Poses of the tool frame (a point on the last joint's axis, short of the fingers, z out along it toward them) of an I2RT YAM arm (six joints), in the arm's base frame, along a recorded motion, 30 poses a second.
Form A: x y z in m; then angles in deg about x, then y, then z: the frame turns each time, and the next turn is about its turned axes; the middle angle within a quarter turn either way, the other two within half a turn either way.
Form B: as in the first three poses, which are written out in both.
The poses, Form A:
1: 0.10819, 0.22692, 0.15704, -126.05, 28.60, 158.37
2: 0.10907, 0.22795, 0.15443, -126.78, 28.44, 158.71
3: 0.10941, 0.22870, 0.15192, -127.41, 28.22, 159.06
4: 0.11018, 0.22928, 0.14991, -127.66, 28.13, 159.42
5: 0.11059, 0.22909, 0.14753, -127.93, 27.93, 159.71
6: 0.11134, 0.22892, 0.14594, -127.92, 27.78, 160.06
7: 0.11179, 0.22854, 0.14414, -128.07, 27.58, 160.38
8: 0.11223, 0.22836, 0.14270, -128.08, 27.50, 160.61
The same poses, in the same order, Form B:
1: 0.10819, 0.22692, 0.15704, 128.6, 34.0, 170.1
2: 0.10907, 0.22795, 0.15443, 129.3, 33.8, 170.4
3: 0.10941, 0.22870, 0.15192, 129.9, 33.5, 170.8
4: 0.11018, 0.22928, 0.14991, 130.1, 33.2, 170.7
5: 0.11059, 0.22909, 0.14753, 130.3, 32.9, 170.9
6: 0.11134, 0.22892, 0.14594, 130.2, 32.6, 170.7
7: 0.11179, 0.22854, 0.14414, 130.2, 32.2, 170.7
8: 0.11223, 0.22836, 0.14270, 130.2, 32.0, 170.6
